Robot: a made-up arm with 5 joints.
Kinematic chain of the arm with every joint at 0, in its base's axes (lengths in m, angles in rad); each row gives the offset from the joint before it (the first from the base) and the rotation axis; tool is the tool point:
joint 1: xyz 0 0 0.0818 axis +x
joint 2: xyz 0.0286 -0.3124 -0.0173 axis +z
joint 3: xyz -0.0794 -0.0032 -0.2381 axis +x
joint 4: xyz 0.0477 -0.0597 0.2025 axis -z
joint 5: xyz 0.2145 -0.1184 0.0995 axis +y
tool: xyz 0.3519 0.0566 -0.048
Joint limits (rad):
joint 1: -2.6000..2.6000
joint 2: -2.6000..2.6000
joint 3: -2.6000..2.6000
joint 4: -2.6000..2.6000
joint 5: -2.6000..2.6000
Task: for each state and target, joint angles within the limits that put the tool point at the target. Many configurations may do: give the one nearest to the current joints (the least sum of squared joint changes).
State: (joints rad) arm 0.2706 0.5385 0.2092 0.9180 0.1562
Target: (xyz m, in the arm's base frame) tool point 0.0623 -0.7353 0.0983
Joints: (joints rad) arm 0.3243 0.1239 -0.6559 1.4244 0.2442
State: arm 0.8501 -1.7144 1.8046 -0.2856 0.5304
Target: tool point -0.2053 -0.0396 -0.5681
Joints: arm 1.2497 -2.0421 1.8712 -0.5053 0.7254
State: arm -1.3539 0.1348 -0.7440 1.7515 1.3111
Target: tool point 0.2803 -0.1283 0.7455
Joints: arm -1.4746 0.6168 -0.3972 1.3542 0.8413
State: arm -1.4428 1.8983 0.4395 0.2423 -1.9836
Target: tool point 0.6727 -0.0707 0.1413
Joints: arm -1.4033 1.7022 0.9474 0.4935 -1.6181
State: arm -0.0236 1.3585 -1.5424 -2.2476 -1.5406
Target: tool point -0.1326 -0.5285 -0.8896
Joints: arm 0.3247 2.0655 -2.1424 -2.6000 -1.0797
